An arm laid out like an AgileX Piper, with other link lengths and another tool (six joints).
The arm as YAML. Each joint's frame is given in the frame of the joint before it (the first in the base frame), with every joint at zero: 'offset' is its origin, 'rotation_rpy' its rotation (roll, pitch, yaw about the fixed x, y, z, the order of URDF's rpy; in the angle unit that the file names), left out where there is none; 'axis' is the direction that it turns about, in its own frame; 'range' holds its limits. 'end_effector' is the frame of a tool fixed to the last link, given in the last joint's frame.
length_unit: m
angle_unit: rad
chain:
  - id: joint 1
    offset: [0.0, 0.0, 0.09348]
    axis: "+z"
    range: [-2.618, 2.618]
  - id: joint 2
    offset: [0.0, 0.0, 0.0]
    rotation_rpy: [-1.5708, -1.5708, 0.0]
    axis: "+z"
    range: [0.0, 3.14]
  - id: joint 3
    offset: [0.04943, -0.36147, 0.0]
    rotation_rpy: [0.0, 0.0, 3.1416]
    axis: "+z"
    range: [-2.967, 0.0]
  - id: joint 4
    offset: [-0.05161, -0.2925, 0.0]
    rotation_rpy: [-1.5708, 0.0, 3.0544]
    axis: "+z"
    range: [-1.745, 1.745]
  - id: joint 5
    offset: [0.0, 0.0, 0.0]
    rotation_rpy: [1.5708, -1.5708, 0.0]
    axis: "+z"
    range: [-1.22, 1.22]
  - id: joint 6
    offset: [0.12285, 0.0, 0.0]
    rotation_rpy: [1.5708, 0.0, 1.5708]
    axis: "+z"
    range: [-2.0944, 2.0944]
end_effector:
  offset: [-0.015, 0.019, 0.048]
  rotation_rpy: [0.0, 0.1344, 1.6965]
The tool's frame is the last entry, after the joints.
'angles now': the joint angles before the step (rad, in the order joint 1, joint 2, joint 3, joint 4, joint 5, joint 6). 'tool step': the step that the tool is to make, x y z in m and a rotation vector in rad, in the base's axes. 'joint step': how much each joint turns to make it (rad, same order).
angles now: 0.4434 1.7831 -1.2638 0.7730 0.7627 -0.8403
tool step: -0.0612 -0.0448 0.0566 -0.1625 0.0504 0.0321
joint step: -0.0027 -0.2028 -0.0012 -0.2896 0.2548 0.2486
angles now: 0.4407 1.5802 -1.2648 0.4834 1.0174 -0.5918
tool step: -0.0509 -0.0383 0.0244 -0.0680 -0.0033 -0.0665
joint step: -0.0001 -0.1838 0.0902 -0.1175 0.0774 0.1368
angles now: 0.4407 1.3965 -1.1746 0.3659 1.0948 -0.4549
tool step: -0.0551 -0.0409 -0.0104 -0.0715 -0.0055 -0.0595
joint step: 0.0002 -0.1880 0.1715 -0.0980 0.0189 0.0866
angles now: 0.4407 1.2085 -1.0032 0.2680 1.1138 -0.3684
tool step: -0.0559 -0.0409 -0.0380 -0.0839 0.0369 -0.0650
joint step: -0.0003 -0.1749 0.2111 -0.0883 0.0162 0.0863
